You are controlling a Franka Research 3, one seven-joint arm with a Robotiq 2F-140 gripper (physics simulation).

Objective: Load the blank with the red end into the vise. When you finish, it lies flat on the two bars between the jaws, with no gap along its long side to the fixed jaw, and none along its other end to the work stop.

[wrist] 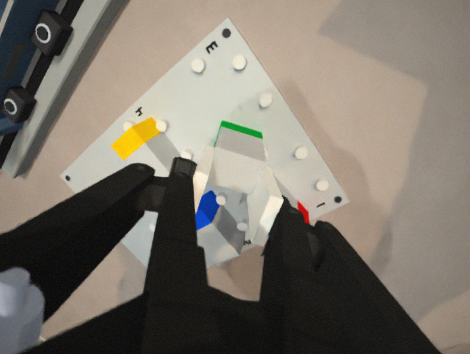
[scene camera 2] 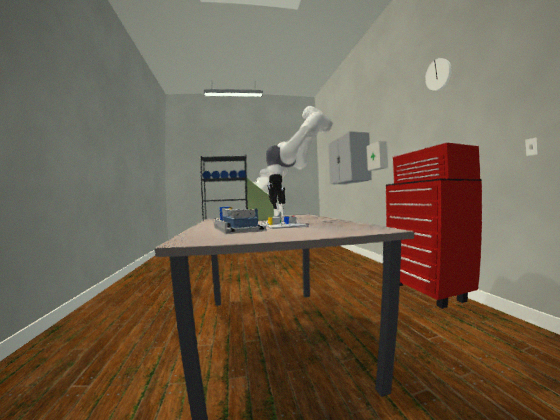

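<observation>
The blank with the red end shows in the wrist view as a small red end [wrist: 303, 212] at the board's right corner; the rest is hidden behind the right finger. My gripper [scene camera 2: 278, 209] [wrist: 231, 173] is low over the white board [scene camera 2: 295, 226] [wrist: 195, 97], shut on the grey blank with the green end [wrist: 239, 159], whose green edge points up in the wrist view. Whether that blank touches the board is hidden. The blue and grey vise [scene camera 2: 242, 220] [wrist: 82, 67] stands left of the board; its bars, jaws' gap and work stop cannot be made out.
On the board lie a blank with a yellow end [scene camera 2: 270, 220] [wrist: 136, 139], left of the fingers, and one with a blue end [scene camera 2: 286, 220] [wrist: 206, 211], partly under the held blank. Several white pegs stand up from the board. The table [scene camera 2: 330, 237] carries board and vise.
</observation>
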